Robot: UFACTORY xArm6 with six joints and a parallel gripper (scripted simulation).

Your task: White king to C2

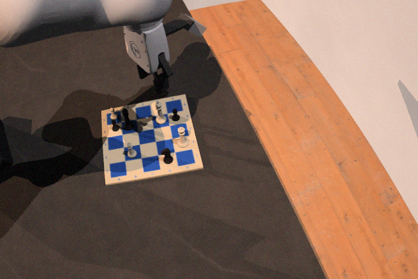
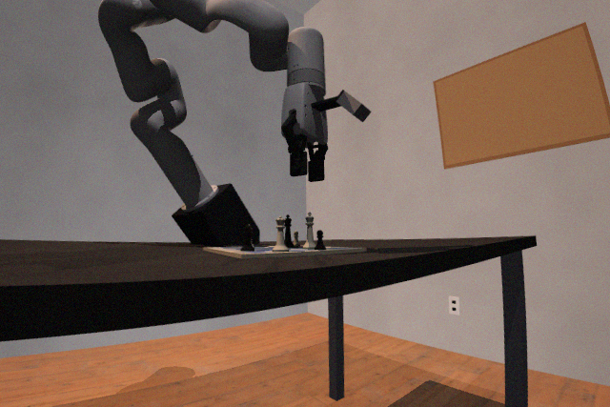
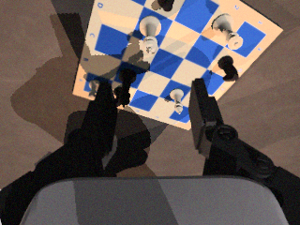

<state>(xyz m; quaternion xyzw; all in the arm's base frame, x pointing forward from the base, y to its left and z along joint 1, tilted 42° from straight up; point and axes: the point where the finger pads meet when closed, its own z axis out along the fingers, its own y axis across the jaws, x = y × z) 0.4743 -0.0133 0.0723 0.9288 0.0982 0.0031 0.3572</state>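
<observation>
My gripper is now 11 cm above the white king. Round my hand: white pawn 10 cm behind, 7 cm to the left, 13 cm below; chessboard 5 cm behind, 3 cm to the right, 14 cm below; white queen 2 cm ahead, 8 cm to the right, 12 cm below.
</observation>
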